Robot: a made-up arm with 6 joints.
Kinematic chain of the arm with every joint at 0, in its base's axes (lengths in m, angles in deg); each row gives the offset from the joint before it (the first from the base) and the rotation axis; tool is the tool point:
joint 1: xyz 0 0 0.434 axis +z
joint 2: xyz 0.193 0 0 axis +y
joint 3: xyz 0 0 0.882 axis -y
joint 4: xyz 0 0 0.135 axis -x
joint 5: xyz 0.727 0 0 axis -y
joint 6: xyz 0.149 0 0 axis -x
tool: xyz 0 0 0
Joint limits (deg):
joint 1: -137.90..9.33
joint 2: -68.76..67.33
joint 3: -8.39..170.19
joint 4: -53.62..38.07
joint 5: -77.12..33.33
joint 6: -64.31..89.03
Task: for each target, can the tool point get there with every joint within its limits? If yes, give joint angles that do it. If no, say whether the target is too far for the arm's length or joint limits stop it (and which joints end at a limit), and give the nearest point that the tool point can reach.
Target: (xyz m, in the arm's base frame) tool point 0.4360 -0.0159 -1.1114
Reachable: no: joint limits stop it (at a limit: joint 1, joint 2, joint 3, joint 5) | nearest point 0.6713 0.5771 -0.0863 | short by 1.207 m
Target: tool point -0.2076 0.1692 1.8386
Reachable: yes | joints -38.79 14.37 149.35 -2.36 -16.83 63.57
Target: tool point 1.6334 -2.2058 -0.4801
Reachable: no: too far | nearest point 1.0279 -1.3881 0.2541 | short by 1.255 m
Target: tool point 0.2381 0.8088 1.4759
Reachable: yes | joints -106.57 -10.87 148.41 -16.20 3.36 76.07
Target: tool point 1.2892 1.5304 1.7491
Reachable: no: too far | nearest point 0.8540 1.0138 1.3442 | short by 0.788 m
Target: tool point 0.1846 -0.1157 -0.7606
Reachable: no: joint limits stop it (at a limit: joint 1, joint 2, joint 3, joint 5) | nearest point 0.6656 0.5814 -0.0871 | short by 1.082 m
